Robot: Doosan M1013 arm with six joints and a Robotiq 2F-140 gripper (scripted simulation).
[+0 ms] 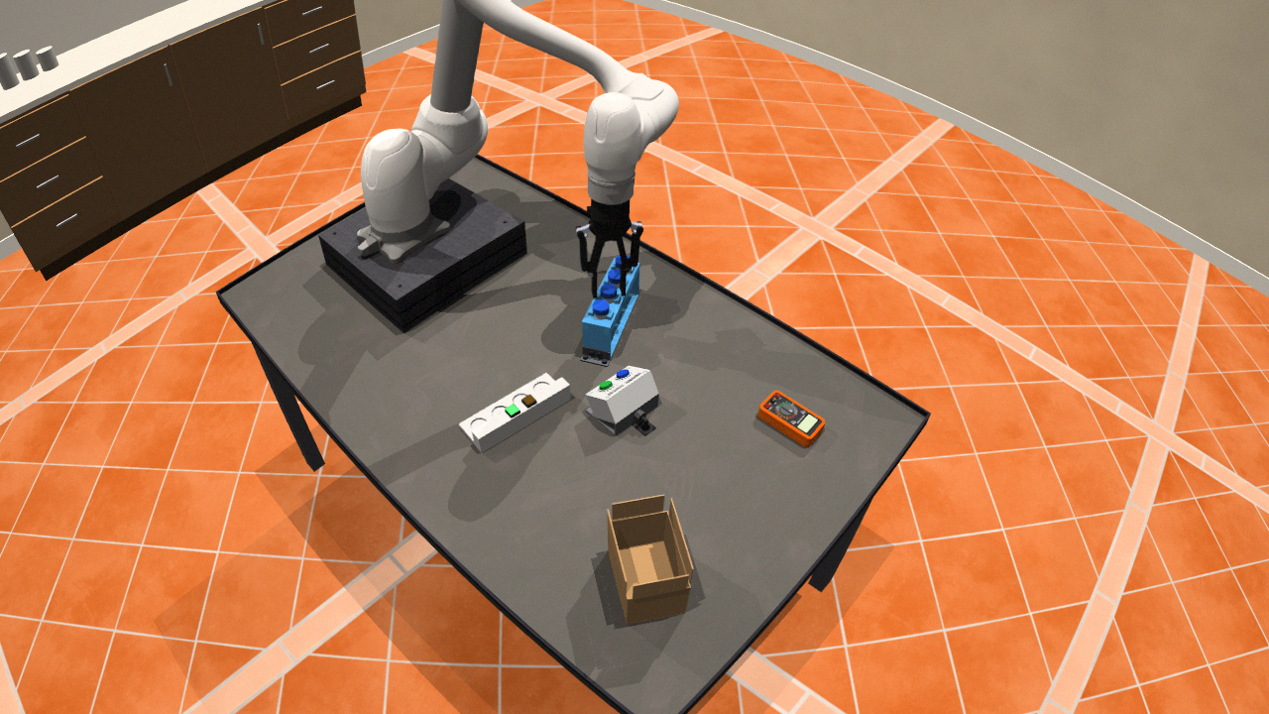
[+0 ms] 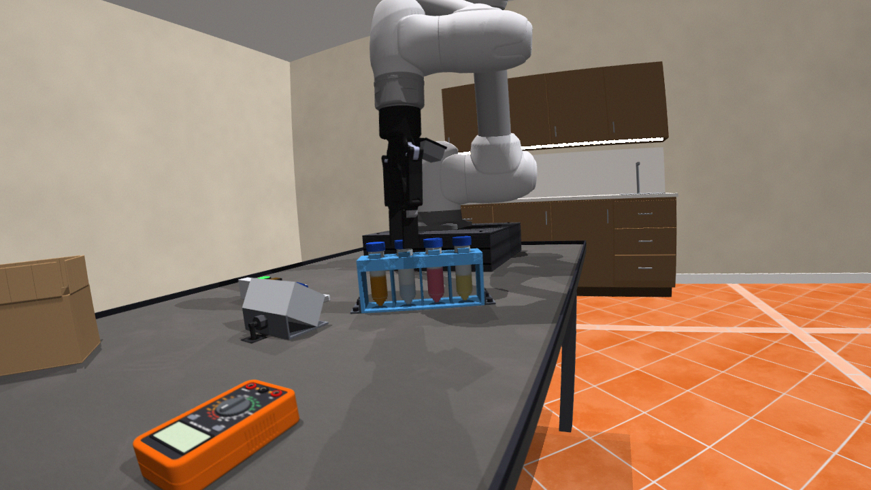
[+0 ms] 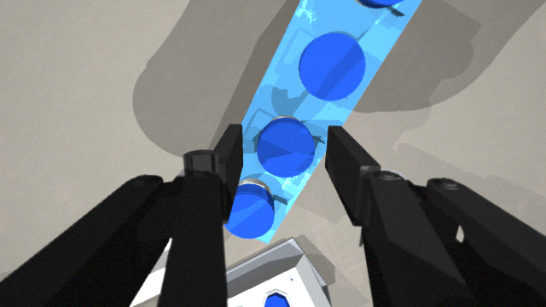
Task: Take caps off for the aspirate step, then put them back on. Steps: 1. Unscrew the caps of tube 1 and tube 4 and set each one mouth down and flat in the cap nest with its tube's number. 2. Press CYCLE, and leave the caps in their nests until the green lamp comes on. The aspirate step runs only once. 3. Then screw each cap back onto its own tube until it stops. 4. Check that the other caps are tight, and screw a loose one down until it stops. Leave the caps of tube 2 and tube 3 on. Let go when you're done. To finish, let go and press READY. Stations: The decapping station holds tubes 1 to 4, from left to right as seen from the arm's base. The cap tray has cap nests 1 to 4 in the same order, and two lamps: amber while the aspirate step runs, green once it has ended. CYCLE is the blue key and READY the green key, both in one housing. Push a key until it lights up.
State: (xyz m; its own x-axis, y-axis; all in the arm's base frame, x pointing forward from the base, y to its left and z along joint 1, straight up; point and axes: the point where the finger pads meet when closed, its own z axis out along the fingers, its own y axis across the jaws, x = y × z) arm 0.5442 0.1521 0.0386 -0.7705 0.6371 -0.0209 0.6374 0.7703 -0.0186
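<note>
Now: hand 17 cm to the left of the green key, 14 cm short of it and 8 cm above it. Also, from my hand: grey key housing 16 cm ahead, 15 cm to the right, 9 cm below; blue key 15 cm ahead, 12 cm to the right, 8 cm below.
</note>
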